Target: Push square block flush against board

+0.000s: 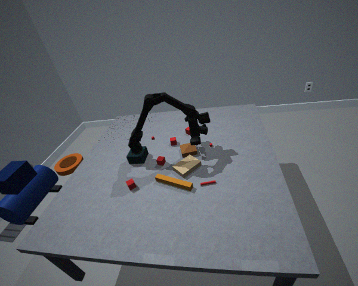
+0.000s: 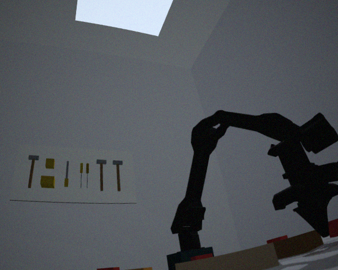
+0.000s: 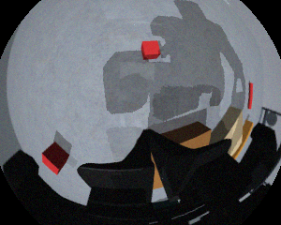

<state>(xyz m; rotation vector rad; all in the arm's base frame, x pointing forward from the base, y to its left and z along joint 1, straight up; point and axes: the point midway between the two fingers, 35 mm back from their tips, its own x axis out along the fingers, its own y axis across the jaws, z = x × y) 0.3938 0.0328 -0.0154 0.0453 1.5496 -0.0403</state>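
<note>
Right now the tan board is 190 mm to the right of my gripper tip and 80 mm behind it. The rest, counted from my gripper tip: brown square block: 60 mm behind, 40 mm to the right; long orange bar: 310 mm to the right, 160 mm behind; red stick: 340 mm to the right, 30 mm ahead, 10 mm below.
</note>
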